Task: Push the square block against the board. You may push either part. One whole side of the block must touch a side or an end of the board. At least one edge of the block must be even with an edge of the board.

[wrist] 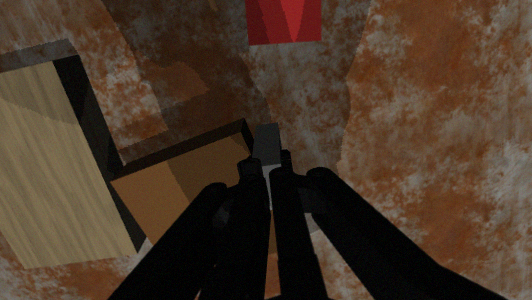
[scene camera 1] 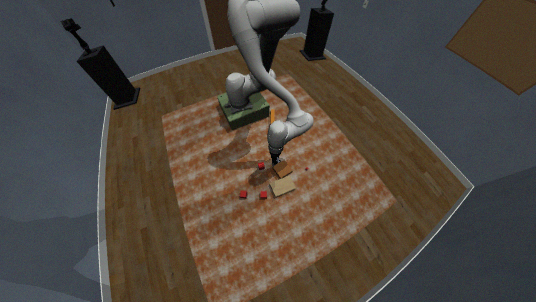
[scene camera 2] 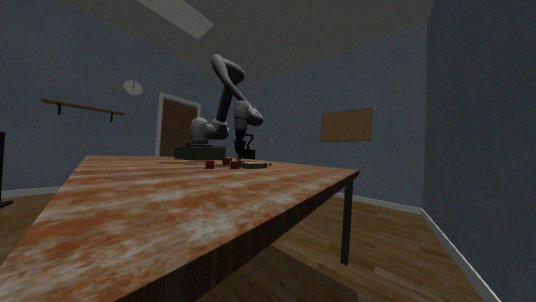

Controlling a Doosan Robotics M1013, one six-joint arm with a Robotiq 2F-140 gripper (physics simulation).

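Frame: origin at the arm's base, x right, y ahead, z up, level; metres.
Where they show: gripper, fingertip midpoint: (wrist: 269, 141) (scene camera 1: 273, 165); arm's base at its link origin: (scene camera 1: 240, 104) (scene camera 2: 199, 146).
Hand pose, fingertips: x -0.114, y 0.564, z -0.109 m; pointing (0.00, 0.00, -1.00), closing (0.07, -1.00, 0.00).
Each offset is from my fingertips to the top centre of the thing.
The square block {dx -0.047, dy +0.052, dz +0.018 m} (scene camera 1: 282, 169) (wrist: 170, 182), brown-orange, lies flat on the table. The board {dx -0.008, dy +0.169, dz +0.018 m} (scene camera 1: 283, 187) (scene camera 2: 255, 165) (wrist: 55, 170), pale wood with dark sides, lies next to it. In the wrist view one corner of the block is at or very near the board's long side; the block is turned at an angle to that side, and a wedge of table shows between them lower down. My gripper (scene camera 1: 276, 162) (scene camera 2: 239, 158) (wrist: 269, 141) is shut and empty, fingertips low at the block's side away from the board. Whether they touch is unclear. The fingers hide part of the block.
A red cube {dx +0.089, dy -0.015, dz +0.027 m} (scene camera 1: 261, 165) (wrist: 283, 20) lies near the block and gripper. Two more red cubes, one {dx +0.133, dy +0.190, dz +0.027 m} (scene camera 1: 263, 195) close to the board and one {dx +0.258, dy +0.151, dz +0.027 m} (scene camera 1: 243, 194) farther left, lie on the table. A tiny red piece {dx -0.223, dy +0.095, dz +0.003 m} (scene camera 1: 307, 169) (scene camera 2: 270, 164) lies to the right.
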